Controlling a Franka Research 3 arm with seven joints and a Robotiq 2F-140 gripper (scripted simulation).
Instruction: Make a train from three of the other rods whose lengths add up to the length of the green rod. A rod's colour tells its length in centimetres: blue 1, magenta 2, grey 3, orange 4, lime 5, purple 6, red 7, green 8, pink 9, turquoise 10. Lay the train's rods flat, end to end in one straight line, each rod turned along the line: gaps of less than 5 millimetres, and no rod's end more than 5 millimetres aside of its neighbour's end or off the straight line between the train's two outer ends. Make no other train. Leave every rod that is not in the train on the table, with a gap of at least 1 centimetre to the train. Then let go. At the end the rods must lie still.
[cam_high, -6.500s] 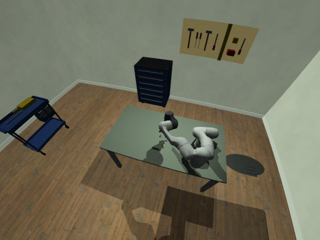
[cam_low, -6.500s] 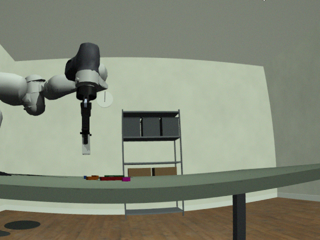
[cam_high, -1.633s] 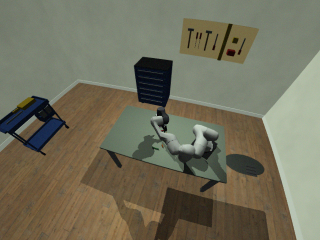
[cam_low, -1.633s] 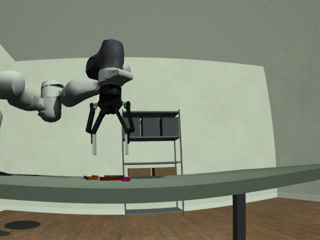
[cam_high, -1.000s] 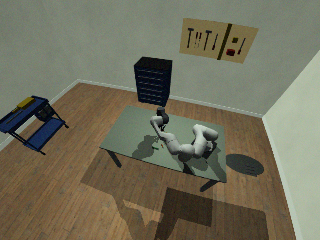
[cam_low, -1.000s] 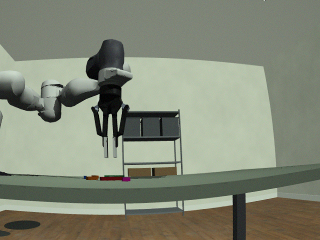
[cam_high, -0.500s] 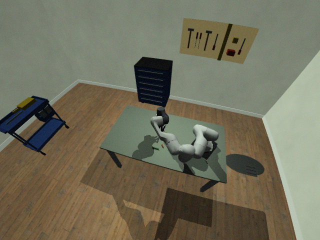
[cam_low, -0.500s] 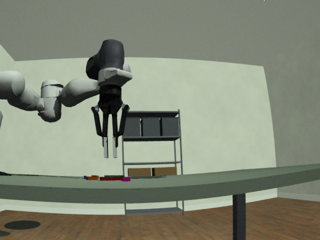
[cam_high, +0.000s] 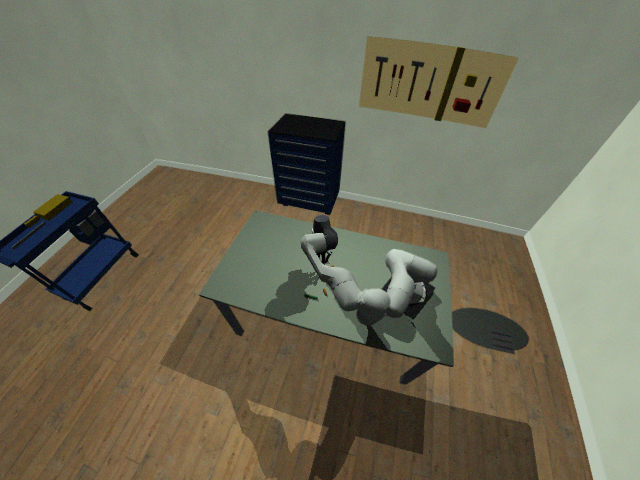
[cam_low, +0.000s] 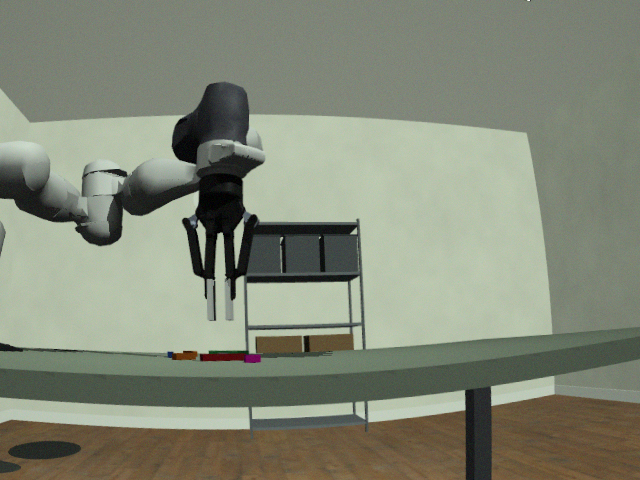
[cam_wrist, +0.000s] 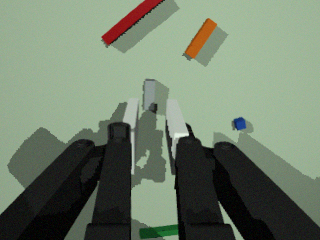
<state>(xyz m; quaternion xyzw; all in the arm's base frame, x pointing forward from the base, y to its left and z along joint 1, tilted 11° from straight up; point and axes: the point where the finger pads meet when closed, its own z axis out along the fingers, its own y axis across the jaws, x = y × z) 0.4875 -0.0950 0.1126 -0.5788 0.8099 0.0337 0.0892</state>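
The grey rod lies 9 cm below my hand. The rest, counted from my hand: magenta rod 3 cm ahead, 15 cm to the right, 9 cm below; red rod 1 cm behind, 8 cm to the right, 9 cm below; blue rod 8 cm behind, 6 cm to the left, 9 cm below.
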